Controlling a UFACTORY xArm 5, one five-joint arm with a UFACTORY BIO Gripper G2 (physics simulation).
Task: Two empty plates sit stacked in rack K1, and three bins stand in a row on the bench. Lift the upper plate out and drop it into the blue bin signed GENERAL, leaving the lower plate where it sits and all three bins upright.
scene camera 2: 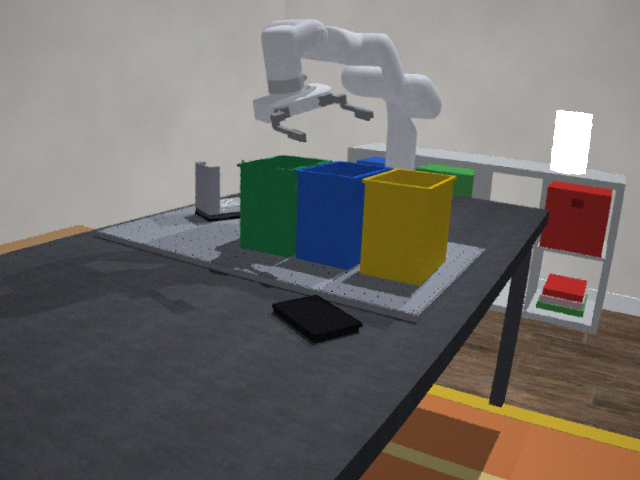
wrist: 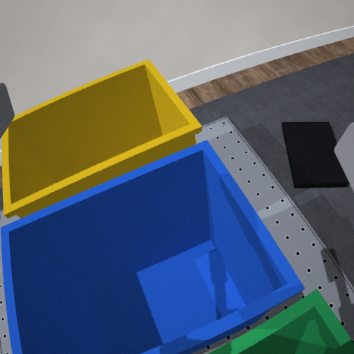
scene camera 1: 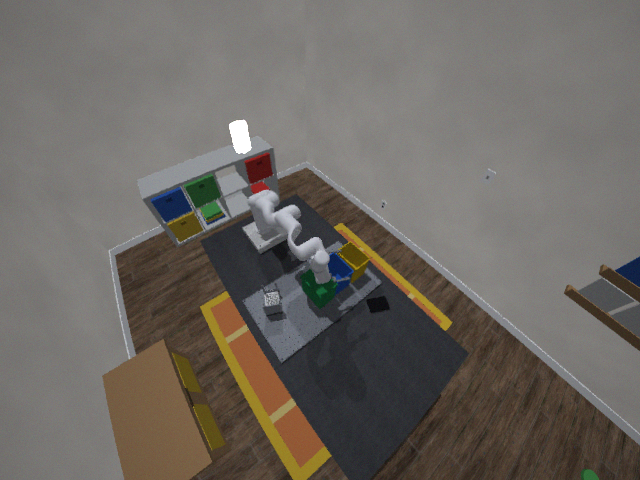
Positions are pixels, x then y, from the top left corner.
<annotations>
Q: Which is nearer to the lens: the black well plate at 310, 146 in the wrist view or the yellow bin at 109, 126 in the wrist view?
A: The yellow bin.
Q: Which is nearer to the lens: the black well plate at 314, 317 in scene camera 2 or the yellow bin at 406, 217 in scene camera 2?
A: The black well plate.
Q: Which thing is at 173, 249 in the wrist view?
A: A blue bin.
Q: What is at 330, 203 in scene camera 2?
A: A blue bin.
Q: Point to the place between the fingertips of my gripper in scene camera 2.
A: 338, 126
</annotations>
